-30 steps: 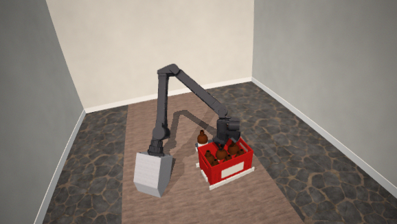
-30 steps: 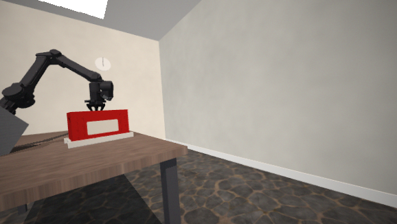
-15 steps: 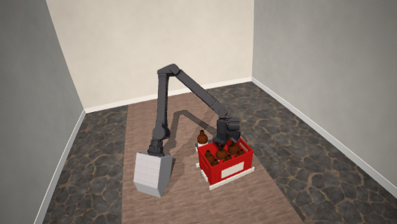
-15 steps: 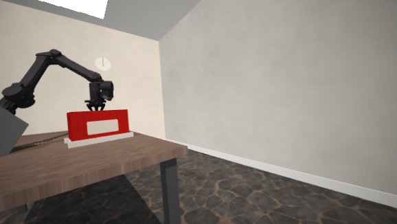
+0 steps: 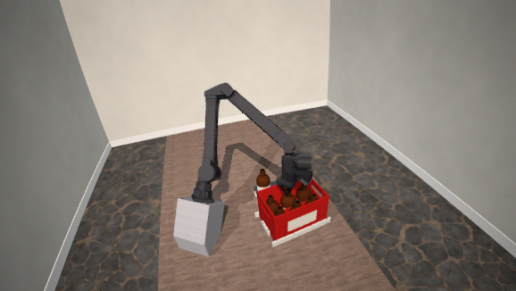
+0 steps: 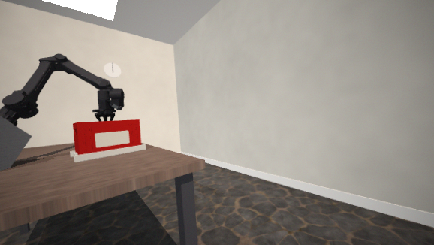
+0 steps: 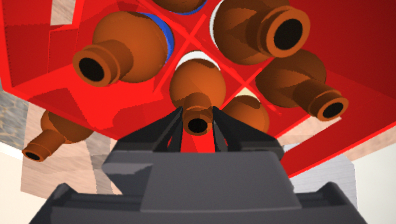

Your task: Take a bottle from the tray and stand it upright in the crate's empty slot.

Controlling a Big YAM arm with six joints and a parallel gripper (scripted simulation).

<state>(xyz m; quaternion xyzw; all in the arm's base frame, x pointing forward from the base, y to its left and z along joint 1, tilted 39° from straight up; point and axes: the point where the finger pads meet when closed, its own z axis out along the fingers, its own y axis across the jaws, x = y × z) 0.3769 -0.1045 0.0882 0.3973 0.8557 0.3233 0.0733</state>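
Now: hand 70 mm above the red crate, 40 mm to the left of it and 10 mm short of it. From my hand the other things lie so: grey tray (190 mm to the left, 140 mm below, 20 mm ahead).
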